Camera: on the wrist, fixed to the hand. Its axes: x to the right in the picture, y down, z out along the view.
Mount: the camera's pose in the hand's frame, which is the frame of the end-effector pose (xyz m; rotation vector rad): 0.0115 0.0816 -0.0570 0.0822 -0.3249 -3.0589
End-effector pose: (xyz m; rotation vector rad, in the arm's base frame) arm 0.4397 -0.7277 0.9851 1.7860 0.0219 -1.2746
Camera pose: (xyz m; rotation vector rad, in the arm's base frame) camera 0.5268 -0.7424 1.0324 0.0669 -1.5794 1.3118
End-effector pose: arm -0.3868 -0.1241 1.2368 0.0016 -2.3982 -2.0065
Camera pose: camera -0.3969 -0.1659 1.3273 -1.5361 0.0931 0.0167
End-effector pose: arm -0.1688 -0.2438 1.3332 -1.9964 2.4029 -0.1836
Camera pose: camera -0.2556 -0.2358 1.3826 -2.4189 -1.8731 0.1191
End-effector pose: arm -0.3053 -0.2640 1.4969 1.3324 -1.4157 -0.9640
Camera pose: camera -0.2712 -0.2641 1.5911 -1.3884 -1.1398 1.2815
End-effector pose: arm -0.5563 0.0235 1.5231 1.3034 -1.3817 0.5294
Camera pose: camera -0.6038 0.0924 1.5782 1.8149 1.3584 -1.6646
